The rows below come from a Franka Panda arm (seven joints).
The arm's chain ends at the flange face. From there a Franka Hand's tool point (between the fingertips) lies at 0.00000 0.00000 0.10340 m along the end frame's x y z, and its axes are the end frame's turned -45 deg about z.
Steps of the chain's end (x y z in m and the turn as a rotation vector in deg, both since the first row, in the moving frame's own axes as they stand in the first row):
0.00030, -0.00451, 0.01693, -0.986, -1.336, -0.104
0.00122, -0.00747, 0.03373, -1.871, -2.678, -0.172
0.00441, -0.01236, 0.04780, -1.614, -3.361, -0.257
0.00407, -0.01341, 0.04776, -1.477, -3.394, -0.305
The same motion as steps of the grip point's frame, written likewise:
0.00044, -0.00342, 0.01689, 0.247, -1.642, -0.104
0.00034, -0.00544, 0.03356, 0.571, -3.217, -0.172
0.00551, -0.00784, 0.04758, 1.235, -3.518, -0.257
0.00614, -0.00903, 0.04754, 1.356, -3.444, -0.305

